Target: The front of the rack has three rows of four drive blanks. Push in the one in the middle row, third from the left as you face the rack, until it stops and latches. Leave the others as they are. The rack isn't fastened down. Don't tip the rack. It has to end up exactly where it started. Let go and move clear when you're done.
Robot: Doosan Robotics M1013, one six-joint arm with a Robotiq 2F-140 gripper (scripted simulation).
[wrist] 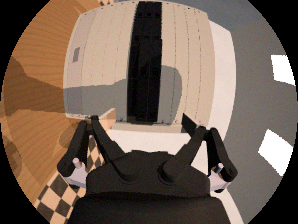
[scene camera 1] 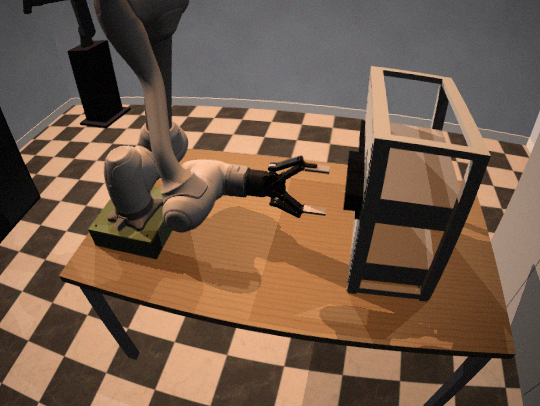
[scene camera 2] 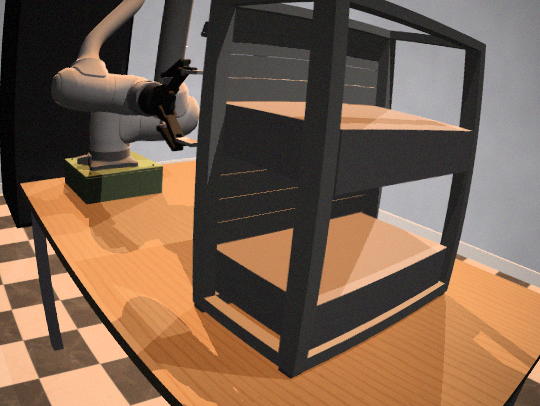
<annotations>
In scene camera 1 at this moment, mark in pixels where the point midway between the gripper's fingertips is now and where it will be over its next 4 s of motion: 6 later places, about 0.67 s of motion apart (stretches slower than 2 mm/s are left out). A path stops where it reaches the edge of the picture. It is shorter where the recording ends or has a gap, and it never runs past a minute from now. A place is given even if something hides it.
My gripper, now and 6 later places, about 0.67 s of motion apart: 327, 191; 336, 192; 335, 186; 332, 171; 342, 170; 346, 171; 349, 171
</annotations>
